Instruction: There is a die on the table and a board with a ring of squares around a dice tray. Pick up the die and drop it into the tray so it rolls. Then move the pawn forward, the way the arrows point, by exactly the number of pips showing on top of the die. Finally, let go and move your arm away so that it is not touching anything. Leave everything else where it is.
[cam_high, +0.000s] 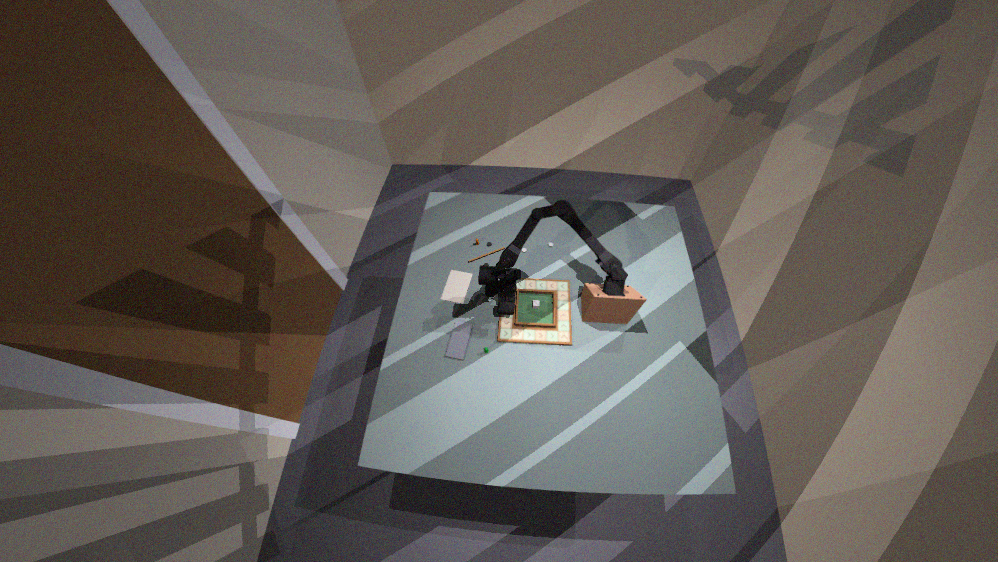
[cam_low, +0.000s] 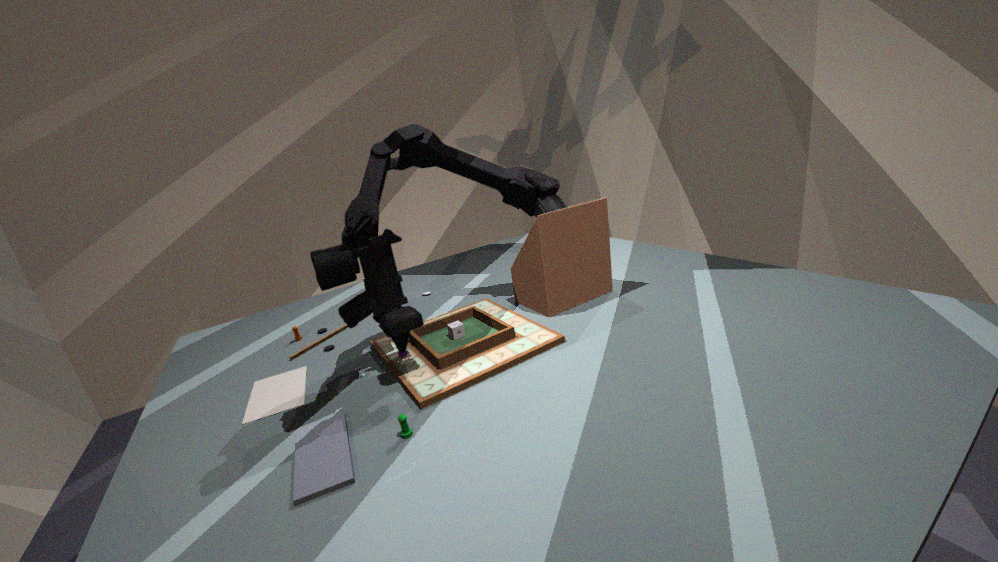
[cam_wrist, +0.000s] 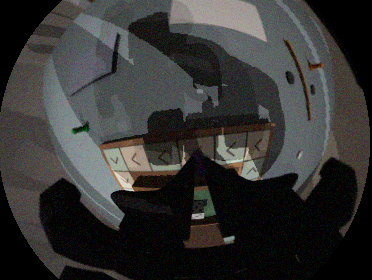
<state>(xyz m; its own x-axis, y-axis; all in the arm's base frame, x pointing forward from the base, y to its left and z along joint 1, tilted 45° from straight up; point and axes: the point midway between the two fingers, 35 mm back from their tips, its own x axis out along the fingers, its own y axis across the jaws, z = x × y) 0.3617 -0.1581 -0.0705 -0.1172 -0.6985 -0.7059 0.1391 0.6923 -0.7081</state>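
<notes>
My gripper tip is now 9 cm short of the green pawn, 20 cm to the right of it and 1 cm above it. Round my gripper tip: white card: 22 cm ahead, 9 cm to the right, 2 cm below; then purple pawn: 1 cm above; then white die: 11 cm behind, 2 cm to the left.
</notes>
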